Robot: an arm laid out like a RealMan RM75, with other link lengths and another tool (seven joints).
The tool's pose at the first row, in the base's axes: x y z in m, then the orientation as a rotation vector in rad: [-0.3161 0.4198 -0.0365 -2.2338 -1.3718 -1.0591]
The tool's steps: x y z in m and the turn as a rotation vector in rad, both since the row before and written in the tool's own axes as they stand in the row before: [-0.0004 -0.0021 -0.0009 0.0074 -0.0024 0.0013]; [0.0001 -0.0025 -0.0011 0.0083 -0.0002 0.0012]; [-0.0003 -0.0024 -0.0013 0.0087 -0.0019 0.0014]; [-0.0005 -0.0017 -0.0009 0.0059 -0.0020 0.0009]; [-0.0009 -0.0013 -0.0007 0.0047 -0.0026 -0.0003]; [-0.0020 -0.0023 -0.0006 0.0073 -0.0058 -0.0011]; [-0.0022 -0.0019 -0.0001 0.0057 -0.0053 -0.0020]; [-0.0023 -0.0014 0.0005 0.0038 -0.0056 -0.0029]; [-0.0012 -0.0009 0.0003 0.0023 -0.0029 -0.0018]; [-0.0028 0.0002 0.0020 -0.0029 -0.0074 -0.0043]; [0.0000 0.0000 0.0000 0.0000 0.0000 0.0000]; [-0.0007 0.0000 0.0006 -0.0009 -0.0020 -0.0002]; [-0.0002 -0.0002 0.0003 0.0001 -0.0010 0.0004]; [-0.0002 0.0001 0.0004 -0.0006 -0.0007 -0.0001]
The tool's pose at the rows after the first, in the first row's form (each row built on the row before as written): [-0.3184 0.4200 -0.0364 -2.2311 -1.3728 -1.0496]; [-0.3210 0.4206 -0.0358 -2.2259 -1.3733 -1.0414]; [-0.3237 0.4208 -0.0354 -2.2219 -1.3743 -1.0312]; [-0.3257 0.4208 -0.0353 -2.2197 -1.3753 -1.0236]; [-0.3274 0.4204 -0.0356 -2.2183 -1.3778 -1.0169]; [-0.3302 0.4199 -0.0368 -2.2172 -1.3832 -1.0050]; [-0.3325 0.4193 -0.0385 -2.2164 -1.3891 -0.9953]; [-0.3342 0.4188 -0.0406 -2.2167 -1.3959 -0.9874]; [-0.3352 0.4186 -0.0417 -2.2165 -1.3998 -0.9831]; [-0.3350 0.4179 -0.0451 -2.2223 -1.4078 -0.9800]; [-0.3350 0.4179 -0.0451 -2.2223 -1.4078 -0.9800]; [-0.3350 0.4178 -0.0460 -2.2244 -1.4087 -0.9789]; [-0.3351 0.4179 -0.0464 -2.2253 -1.4086 -0.9777]; [-0.3349 0.4180 -0.0468 -2.2262 -1.4089 -0.9776]
